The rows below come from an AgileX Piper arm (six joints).
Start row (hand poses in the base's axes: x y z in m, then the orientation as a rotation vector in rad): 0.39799 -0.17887 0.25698 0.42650 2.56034 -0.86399
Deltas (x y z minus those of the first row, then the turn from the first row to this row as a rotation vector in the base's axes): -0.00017 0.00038 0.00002 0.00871 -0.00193 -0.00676; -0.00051 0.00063 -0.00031 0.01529 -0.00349 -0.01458; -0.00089 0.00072 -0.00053 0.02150 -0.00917 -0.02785; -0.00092 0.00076 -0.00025 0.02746 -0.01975 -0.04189; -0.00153 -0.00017 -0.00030 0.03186 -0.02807 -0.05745; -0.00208 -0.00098 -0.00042 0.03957 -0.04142 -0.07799; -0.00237 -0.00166 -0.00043 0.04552 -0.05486 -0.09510; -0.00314 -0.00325 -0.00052 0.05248 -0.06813 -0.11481; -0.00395 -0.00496 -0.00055 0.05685 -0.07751 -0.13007; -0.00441 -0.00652 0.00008 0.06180 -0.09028 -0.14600
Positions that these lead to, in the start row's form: 0.39782 -0.17849 0.25700 0.43863 2.56322 -0.85470; 0.39748 -0.17824 0.25667 0.45140 2.56523 -0.84856; 0.39710 -0.17815 0.25645 0.47254 2.56313 -0.84301; 0.39707 -0.17811 0.25673 0.49612 2.55623 -0.83593; 0.39646 -0.17904 0.25668 0.52045 2.55038 -0.83221; 0.39591 -0.17985 0.25656 0.55374 2.54116 -0.82384; 0.39562 -0.18053 0.25655 0.58185 2.53082 -0.81640; 0.39485 -0.18212 0.25646 0.61348 2.52072 -0.80855; 0.39404 -0.18383 0.25643 0.63732 2.51301 -0.80406; 0.39358 -0.18539 0.25706 0.66300 2.50217 -0.79756
